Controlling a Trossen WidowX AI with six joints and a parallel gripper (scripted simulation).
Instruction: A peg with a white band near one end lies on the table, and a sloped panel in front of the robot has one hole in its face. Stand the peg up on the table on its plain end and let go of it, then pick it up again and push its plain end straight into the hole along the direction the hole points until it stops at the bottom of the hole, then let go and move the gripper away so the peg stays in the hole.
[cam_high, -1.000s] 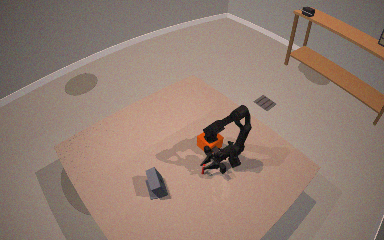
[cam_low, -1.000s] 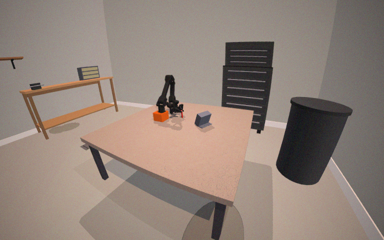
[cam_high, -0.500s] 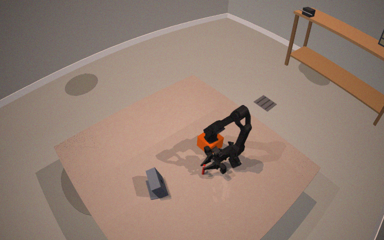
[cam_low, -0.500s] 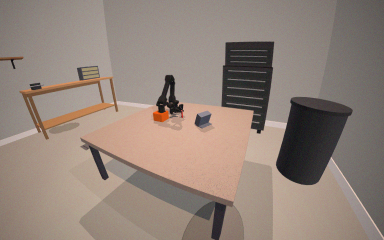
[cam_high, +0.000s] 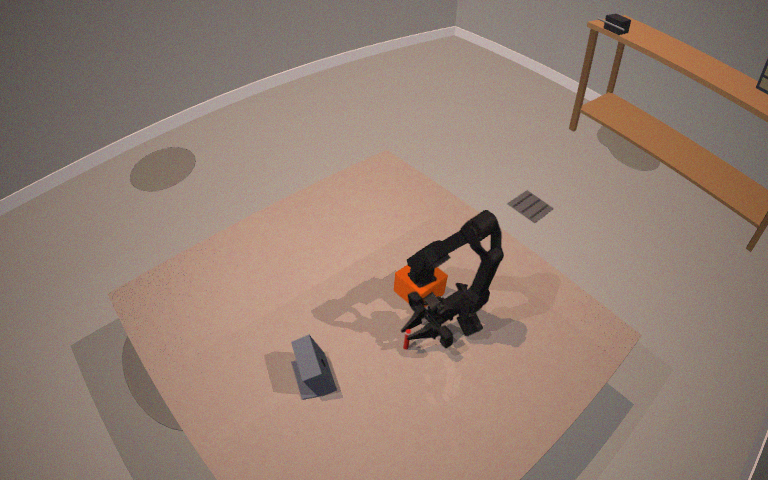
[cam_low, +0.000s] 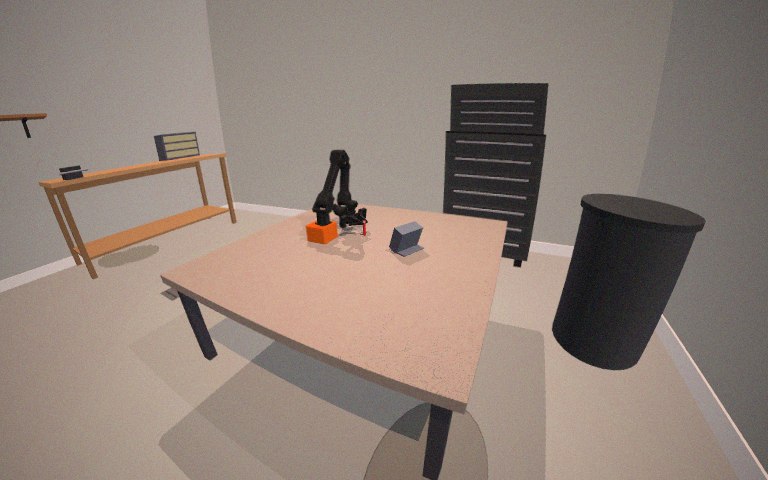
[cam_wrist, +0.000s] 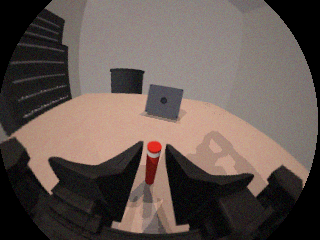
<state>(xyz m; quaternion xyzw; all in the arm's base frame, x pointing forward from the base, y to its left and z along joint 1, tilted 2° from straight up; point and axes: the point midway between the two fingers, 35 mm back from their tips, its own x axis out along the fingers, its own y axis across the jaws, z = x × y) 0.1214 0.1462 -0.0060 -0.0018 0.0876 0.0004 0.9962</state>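
The peg is 10 mm behind my gripper tip and 10 mm below it. Round my gripper tip: sloped panel (260 mm ahead, 30 mm to the right, 10 mm below).
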